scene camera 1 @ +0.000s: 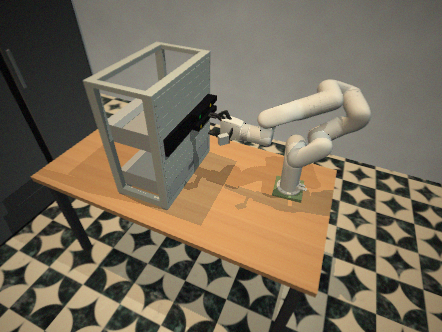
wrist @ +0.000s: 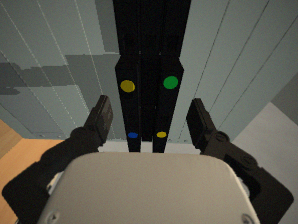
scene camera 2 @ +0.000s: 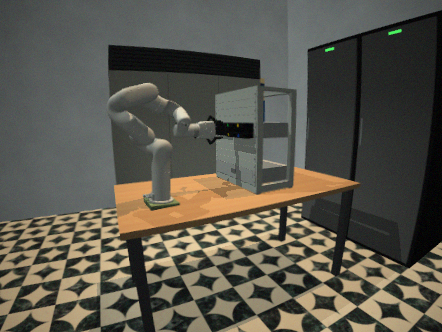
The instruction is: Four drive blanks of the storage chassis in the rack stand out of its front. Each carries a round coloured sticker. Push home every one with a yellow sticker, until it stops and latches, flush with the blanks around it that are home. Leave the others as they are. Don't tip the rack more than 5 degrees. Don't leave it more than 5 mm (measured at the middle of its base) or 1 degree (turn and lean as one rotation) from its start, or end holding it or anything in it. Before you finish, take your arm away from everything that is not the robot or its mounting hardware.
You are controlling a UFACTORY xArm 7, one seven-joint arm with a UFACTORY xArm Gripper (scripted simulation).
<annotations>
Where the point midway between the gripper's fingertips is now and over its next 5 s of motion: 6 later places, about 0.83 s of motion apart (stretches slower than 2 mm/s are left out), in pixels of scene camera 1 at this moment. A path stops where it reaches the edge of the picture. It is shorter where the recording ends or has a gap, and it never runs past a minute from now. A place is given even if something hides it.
The gripper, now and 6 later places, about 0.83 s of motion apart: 209,123; 217,113; 215,112; 215,123; 205,124; 203,123; 200,122
</annotations>
